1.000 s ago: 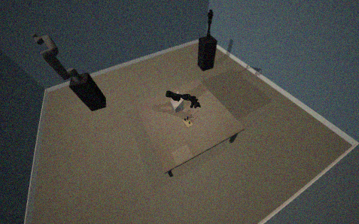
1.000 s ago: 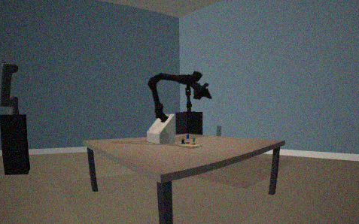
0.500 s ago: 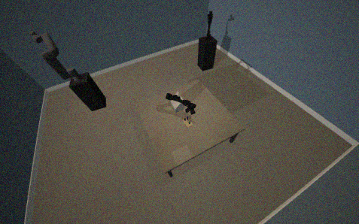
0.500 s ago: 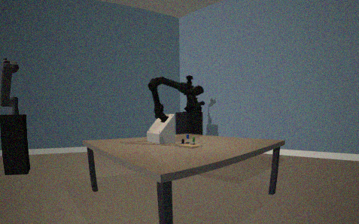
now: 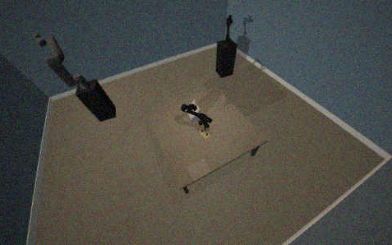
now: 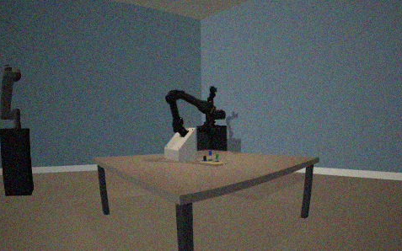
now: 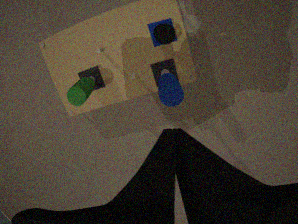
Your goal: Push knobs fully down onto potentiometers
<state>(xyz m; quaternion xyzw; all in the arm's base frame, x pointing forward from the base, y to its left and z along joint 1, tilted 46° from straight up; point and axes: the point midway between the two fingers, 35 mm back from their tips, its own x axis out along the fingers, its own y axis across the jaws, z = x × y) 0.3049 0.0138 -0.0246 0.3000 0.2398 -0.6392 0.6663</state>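
My gripper tip is now 70 mm above the blue knob and 10 mm past it.
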